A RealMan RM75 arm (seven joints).
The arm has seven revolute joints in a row. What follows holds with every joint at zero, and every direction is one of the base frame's. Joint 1 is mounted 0.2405 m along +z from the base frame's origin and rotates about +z. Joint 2 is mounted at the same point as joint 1 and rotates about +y. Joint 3 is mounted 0.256 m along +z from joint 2 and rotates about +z. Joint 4 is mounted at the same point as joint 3 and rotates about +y. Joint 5 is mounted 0.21 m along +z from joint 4 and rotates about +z. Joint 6 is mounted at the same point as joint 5 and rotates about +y. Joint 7 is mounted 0.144 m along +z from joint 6 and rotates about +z. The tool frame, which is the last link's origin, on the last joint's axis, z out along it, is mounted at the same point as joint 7; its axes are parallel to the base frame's.
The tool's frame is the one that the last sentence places.
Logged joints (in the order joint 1, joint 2, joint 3, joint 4, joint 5, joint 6, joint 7), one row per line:
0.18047 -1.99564 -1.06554 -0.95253 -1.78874 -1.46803 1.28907
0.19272 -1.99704 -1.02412 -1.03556 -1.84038 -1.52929 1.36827
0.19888 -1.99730 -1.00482 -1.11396 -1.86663 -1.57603 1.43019
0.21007 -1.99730 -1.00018 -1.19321 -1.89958 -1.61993 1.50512
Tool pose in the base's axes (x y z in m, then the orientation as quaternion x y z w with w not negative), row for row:
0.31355 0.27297 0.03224 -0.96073 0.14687 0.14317 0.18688
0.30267 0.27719 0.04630 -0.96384 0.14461 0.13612 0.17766
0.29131 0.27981 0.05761 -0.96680 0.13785 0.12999 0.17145
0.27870 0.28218 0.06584 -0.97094 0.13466 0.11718 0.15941
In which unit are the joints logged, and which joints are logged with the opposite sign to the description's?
The joints are logged in radians. Opposite sign: joint 2.
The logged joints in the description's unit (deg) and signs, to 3 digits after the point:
10.340 114.342 -61.051 -54.576 -102.487 -84.112 73.858
11.042 114.422 -58.678 -59.333 -105.446 -87.622 78.396
11.395 114.437 -57.572 -63.825 -106.950 -90.300 81.944
12.036 114.437 -57.306 -68.366 -108.838 -92.815 86.237

